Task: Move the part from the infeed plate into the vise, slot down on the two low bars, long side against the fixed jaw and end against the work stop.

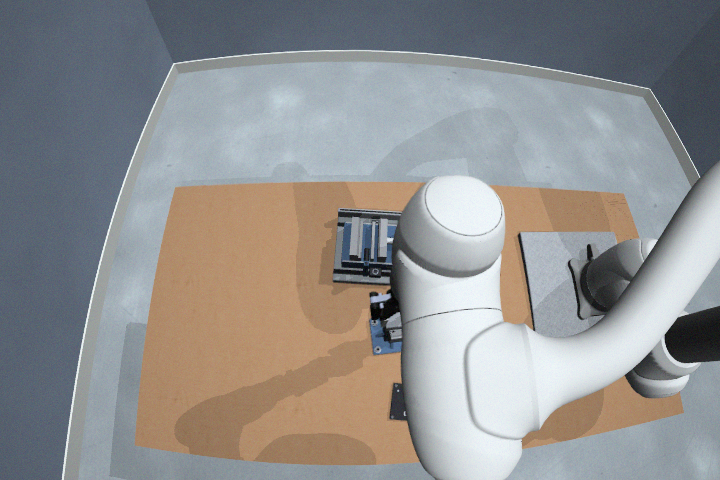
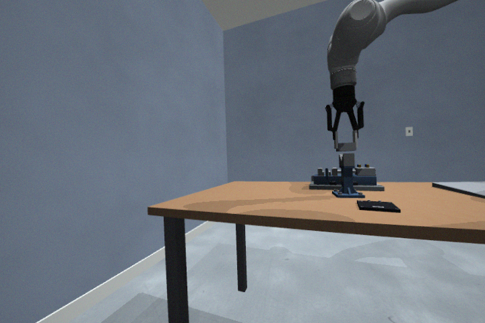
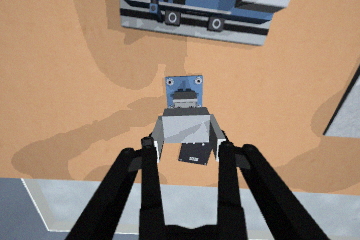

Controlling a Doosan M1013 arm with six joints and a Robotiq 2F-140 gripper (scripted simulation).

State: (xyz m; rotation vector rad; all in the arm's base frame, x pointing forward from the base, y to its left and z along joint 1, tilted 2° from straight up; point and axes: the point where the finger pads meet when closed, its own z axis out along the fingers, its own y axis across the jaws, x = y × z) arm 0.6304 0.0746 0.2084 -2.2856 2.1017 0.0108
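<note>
Right now the part is 30 mm below my hand. From my hand the other things lie so: cylinder rod 210 mm to the right, 130 mm below, 40 mm behind; then work stop 170 mm to the right, 120 mm below, 50 mm ahead; then V-block post 150 mm below.
</note>
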